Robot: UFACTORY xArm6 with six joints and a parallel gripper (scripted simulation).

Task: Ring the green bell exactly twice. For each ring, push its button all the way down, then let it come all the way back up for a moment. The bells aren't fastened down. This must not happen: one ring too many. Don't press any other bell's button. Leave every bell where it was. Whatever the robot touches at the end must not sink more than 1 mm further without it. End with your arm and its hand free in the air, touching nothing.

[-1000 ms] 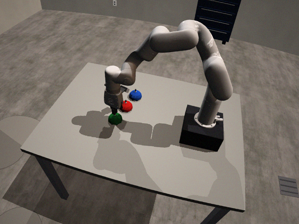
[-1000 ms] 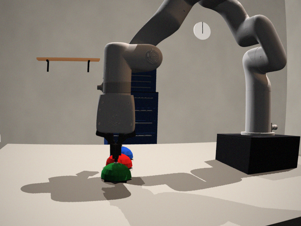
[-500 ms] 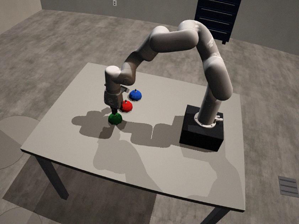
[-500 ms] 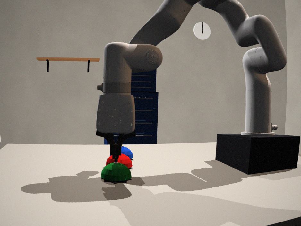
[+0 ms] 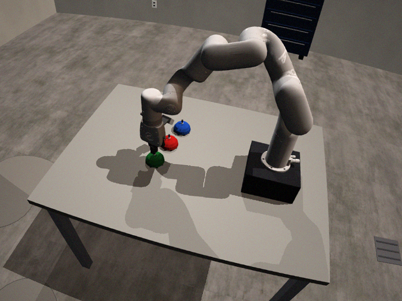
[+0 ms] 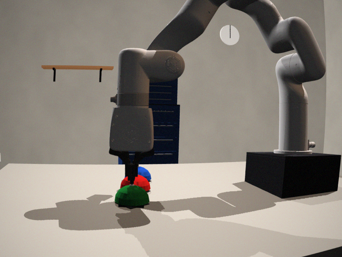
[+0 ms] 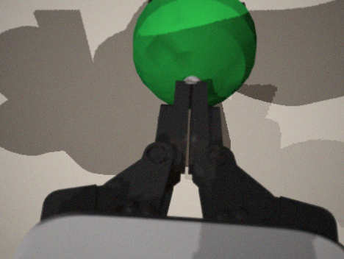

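Right now my hand is 40 mm above the green bell. The rest, counted from my hand: blue bell 100 mm behind, 220 mm to the right, 40 mm below; then red bell 50 mm behind, 110 mm to the right, 40 mm below.
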